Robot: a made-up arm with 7 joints.
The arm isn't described. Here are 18 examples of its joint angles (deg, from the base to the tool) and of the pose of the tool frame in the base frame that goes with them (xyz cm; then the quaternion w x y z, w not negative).
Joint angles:
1: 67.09 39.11 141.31 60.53 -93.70 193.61 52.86
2: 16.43 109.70 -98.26 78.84 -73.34 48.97 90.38
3: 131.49 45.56 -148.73 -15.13 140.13 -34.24 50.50
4: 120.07 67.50 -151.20 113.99 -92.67 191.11 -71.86
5: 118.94 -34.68 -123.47 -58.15 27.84 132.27 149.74
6: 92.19 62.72 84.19 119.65 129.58 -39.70 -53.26
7: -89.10 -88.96 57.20 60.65 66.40 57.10 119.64
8: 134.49 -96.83 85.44 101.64 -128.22 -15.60 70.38
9: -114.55 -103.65 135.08 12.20 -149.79 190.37 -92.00
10: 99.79 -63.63 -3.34 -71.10 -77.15 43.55 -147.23
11: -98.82 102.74 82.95 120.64 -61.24 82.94 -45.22
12: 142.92 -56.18 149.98 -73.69 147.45 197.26 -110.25
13: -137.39 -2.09 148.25 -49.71 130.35 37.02 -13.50
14: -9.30 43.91 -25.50 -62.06 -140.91 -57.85 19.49
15: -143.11 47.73 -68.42 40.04 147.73 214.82 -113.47
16: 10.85 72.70 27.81 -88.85 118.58 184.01 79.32
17: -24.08 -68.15 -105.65 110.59 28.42 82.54 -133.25
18: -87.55 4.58 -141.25 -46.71 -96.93 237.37 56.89
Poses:
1: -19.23 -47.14 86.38 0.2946 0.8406 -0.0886 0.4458
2: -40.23 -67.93 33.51 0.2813 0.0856 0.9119 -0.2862
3: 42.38 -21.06 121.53 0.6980 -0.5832 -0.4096 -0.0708
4: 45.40 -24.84 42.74 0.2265 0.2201 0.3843 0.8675
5: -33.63 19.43 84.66 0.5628 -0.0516 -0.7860 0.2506
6: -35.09 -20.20 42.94 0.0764 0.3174 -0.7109 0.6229
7: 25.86 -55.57 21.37 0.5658 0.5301 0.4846 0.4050
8: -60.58 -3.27 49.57 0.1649 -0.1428 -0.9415 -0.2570
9: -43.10 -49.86 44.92 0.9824 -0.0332 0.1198 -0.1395
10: -7.54 12.25 109.61 0.8200 0.0885 0.3495 0.4446
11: 43.11 22.34 38.44 0.6910 0.0870 0.5741 -0.4305
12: -15.53 52.16 66.21 0.2014 0.4784 0.0487 -0.8533
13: -36.87 6.10 124.81 0.5460 0.1505 -0.6974 -0.4393
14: -51.40 26.11 53.90 0.5434 0.2863 0.7543 -0.2321
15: 10.90 30.57 105.98 0.1186 -0.8652 -0.4209 0.2455
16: -47.30 -18.92 39.48 0.2105 0.0122 -0.4477 0.8689
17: -1.26 -50.16 80.46 0.2873 0.6910 0.1543 -0.6452
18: 13.40 -16.87 98.26 0.0126 -0.8745 0.0809 0.4780
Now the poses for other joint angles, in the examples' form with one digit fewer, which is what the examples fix.
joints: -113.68 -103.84 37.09 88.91 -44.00 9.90 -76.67
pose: 5.8 -41.7 -2.3 0.549 -0.802 -0.211 -0.102
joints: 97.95 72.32 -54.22 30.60 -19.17 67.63 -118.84
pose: 27.3 -73.7 80.2 0.473 0.484 0.057 0.734
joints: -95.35 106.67 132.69 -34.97 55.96 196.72 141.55
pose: -7.4 61.0 35.8 0.794 0.229 0.031 0.562
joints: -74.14 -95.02 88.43 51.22 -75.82 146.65 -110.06
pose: 25.1 -61.6 54.9 0.843 0.331 0.116 0.409
